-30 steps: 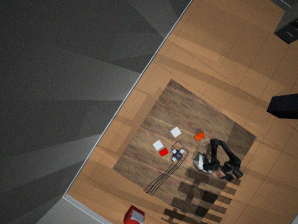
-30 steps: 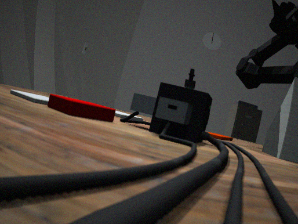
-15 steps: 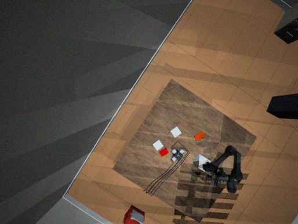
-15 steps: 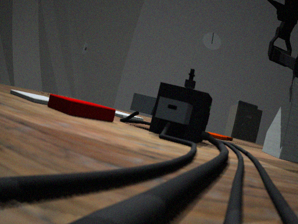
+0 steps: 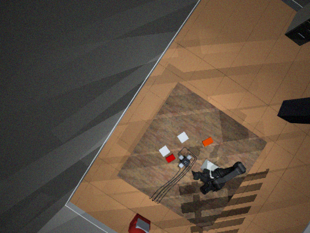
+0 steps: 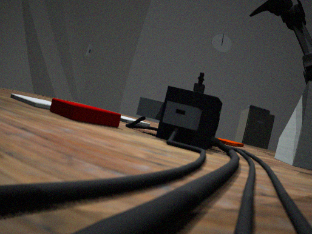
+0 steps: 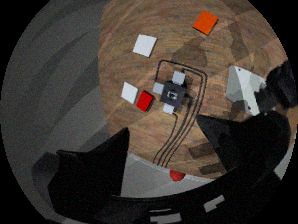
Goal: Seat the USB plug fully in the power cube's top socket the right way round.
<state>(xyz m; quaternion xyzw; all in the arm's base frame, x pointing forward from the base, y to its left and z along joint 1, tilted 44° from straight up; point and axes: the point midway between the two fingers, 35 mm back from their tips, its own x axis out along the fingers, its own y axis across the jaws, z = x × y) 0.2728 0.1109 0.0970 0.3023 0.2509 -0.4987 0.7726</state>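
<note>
The dark USB plug lies 30 mm ahead of my gripper tip and 190 mm below it. From my gripper tip the other things lie so: white flat tile: 280 mm ahead, 10 mm to the left, 270 mm below; orange tile: 120 mm behind, 300 mm to the right, 270 mm below; red block: 190 mm ahead, 60 mm to the left, 270 mm below.
</note>
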